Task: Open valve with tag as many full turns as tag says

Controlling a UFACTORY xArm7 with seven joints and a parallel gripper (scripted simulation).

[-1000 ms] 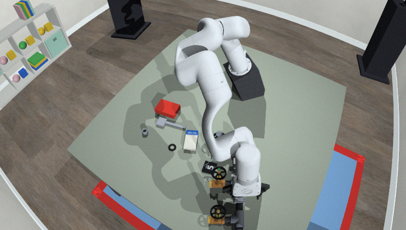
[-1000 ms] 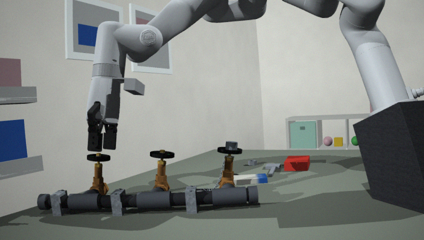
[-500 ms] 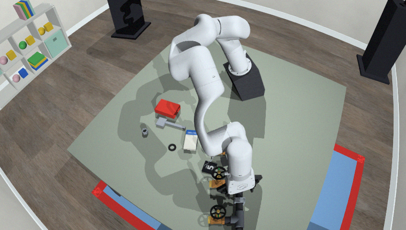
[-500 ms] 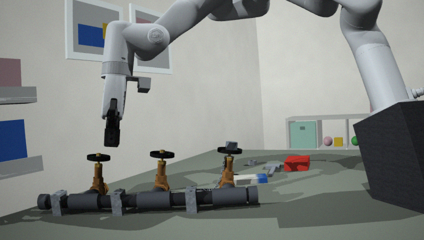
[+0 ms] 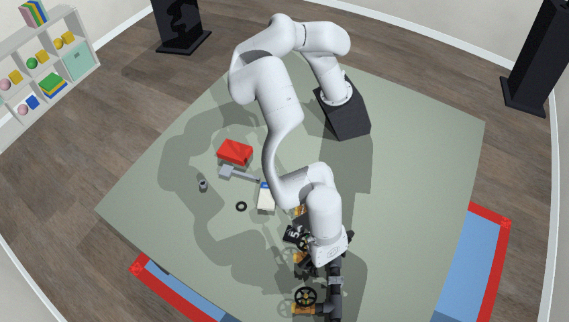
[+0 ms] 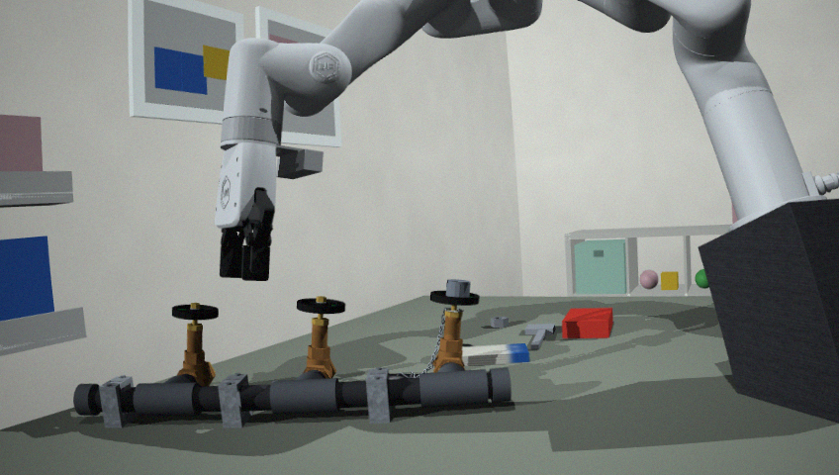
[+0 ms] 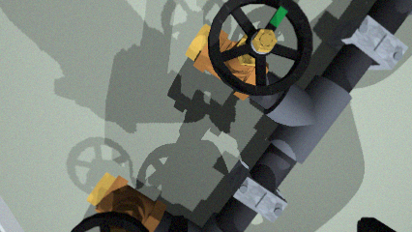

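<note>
My gripper is now 23 cm past the grey cap, 13 cm to the left of it and 4 cm above it. The rest, counted from my hand: black washer: 18 cm behind, 36 cm to the right, 18 cm below; blue box: 24 cm behind, 28 cm to the right, 17 cm below; black tag: 13 cm behind, 16 cm to the right, 17 cm below.
</note>
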